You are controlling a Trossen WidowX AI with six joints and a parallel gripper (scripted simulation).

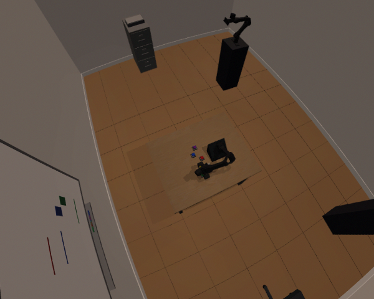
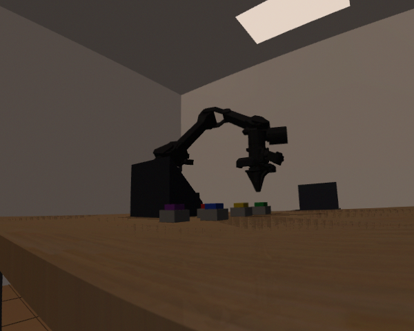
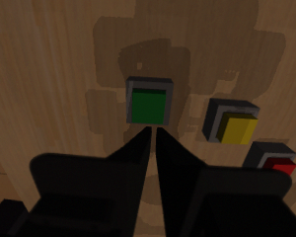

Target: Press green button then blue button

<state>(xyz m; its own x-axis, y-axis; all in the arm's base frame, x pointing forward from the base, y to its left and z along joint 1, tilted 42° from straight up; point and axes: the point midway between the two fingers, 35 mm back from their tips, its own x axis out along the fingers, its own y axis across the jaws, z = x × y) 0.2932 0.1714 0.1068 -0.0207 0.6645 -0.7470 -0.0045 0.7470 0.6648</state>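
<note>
Now: the green button 1 cm to the left of my gripper tip and 5 cm below it. Also, from my gripper tip: red button: 7 cm behind, 17 cm to the right, 4 cm below; yellow button: 1 cm behind, 9 cm to the right, 4 cm below; small white block: 11 cm behind, 7 cm to the right, 6 cm below.
</note>
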